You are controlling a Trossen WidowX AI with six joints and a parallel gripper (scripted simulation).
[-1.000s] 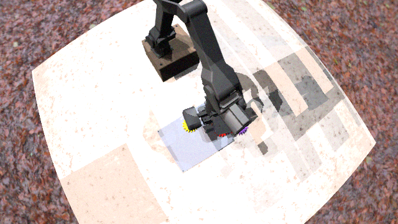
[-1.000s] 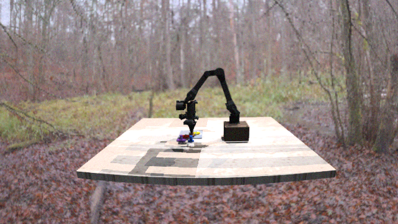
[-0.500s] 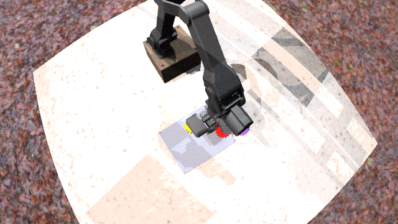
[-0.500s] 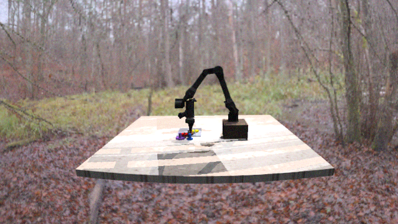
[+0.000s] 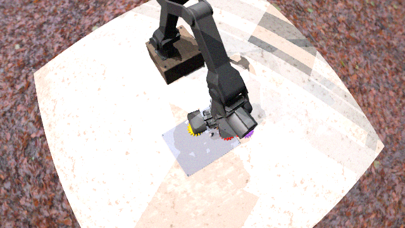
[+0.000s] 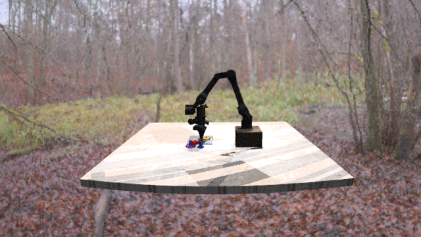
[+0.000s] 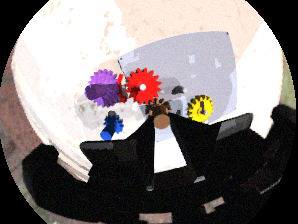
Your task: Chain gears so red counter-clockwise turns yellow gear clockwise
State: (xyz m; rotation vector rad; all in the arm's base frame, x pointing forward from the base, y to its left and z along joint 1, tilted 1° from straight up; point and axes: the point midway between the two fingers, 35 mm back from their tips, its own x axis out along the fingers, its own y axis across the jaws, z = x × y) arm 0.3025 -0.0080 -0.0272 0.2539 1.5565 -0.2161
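Now: gripper tip 10 mm above the small brown gear. Round my gripper tip: yellow gear 70 mm to the right, 40 mm behind, 20 mm below; red gear 40 mm ahead, 20 mm below; small blue gear 90 mm to the left, 20 mm below, 10 mm ahead.
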